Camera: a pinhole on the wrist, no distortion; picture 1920 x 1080 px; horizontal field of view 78.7 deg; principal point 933.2 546.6 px. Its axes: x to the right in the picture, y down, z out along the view. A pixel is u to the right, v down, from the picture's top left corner.
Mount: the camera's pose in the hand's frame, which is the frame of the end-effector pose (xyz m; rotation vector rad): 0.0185 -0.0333 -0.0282 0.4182 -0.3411 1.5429
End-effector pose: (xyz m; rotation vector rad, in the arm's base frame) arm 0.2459 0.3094 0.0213 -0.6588 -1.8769 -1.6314
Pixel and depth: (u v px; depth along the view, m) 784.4 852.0 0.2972
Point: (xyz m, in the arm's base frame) 0.1160 0.4992 -0.1794
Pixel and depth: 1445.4 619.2 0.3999
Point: 0.1529 0.7044 -0.0565
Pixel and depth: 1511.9 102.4 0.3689
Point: 0.0545 0.6769 0.0766
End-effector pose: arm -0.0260 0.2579 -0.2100 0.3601 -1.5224 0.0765
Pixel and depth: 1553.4 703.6 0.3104
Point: -0.3294 0.1382 -0.2206
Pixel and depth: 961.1 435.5 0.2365
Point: -0.1609 0.0679 -0.1824
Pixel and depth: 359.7 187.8 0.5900
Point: -0.1980 -0.4080 -0.0876
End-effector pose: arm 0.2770 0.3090 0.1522 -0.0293 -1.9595 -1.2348
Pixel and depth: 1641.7 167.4 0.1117
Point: 0.1646 0.3503 0.1518
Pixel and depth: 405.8 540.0 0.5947
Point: -0.2079 0.2904 -0.3005
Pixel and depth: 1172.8 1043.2 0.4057
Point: 0.0752 0.5684 -0.1212
